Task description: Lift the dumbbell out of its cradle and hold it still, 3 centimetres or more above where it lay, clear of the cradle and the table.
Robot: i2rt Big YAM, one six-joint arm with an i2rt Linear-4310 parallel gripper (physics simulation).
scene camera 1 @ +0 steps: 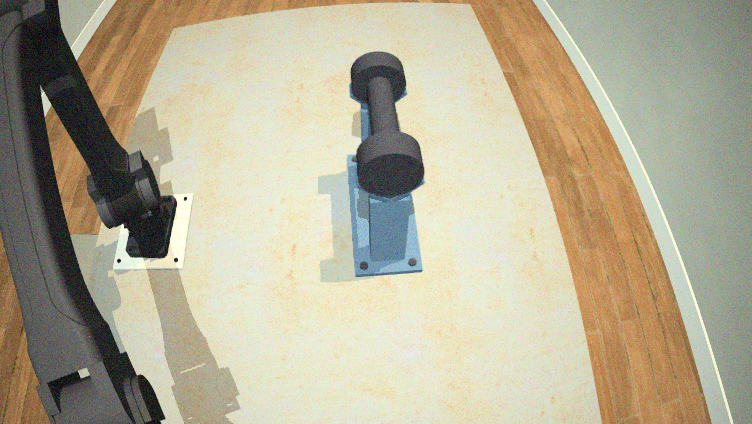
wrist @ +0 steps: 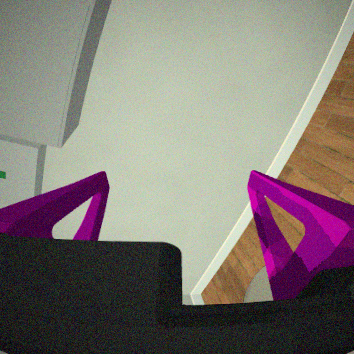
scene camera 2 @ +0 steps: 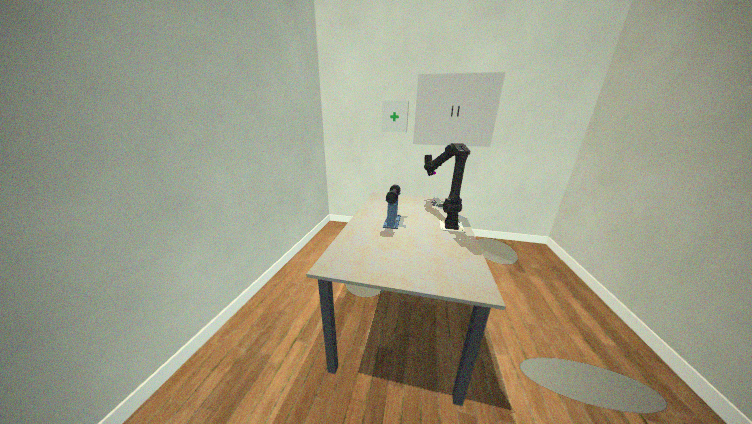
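Pixels of known places: gripper, fingertip midpoint: (wrist: 177,178); arm's base at its link origin: (scene camera 1: 152,228) (scene camera 2: 451,225).
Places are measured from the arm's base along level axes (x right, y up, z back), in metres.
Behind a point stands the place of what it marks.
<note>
A dark grey dumbbell (scene camera 1: 384,107) @(x -0.028, y 0.221, z -0.409 m) (scene camera 2: 393,193) @(x -0.127, y 0.233, z -0.393 m) lies level across the top of its blue cradle (scene camera 1: 389,226) @(x 0.066, y 0.094, z -0.413 m) (scene camera 2: 391,214) @(x -0.126, y 0.087, z -0.400 m), a round head at each end of the bar. The cradle stands upright on the table with a screwed base plate. My gripper (wrist: 177,178) @(x 0.624, y 0.281, z -0.174 m) is open, with its two magenta fingers wide apart and no object between them. In the second scene view the hand is raised well above the table, to the right of the dumbbell and apart from it. The fingers do not show clearly in the scene views. The wrist view shows neither dumbbell nor cradle.
The pale table (scene camera 1: 273,326) @(x 0.171, y -0.008, z -0.241 m) (scene camera 2: 405,263) @(x -0.515, y -0.008, z -0.250 m) carries the arm's white base plate (scene camera 1: 181,231) @(x 0.007, y 0.000, z -0.063 m) to the left of the cradle in the first scene view. The arm (scene camera 2: 457,179) @(x -0.011, y 0.327, z -0.008 m) rises from it. A wall cabinet (scene camera 2: 458,94) and a box with a green cross (scene camera 2: 388,107) are on the back wall.
</note>
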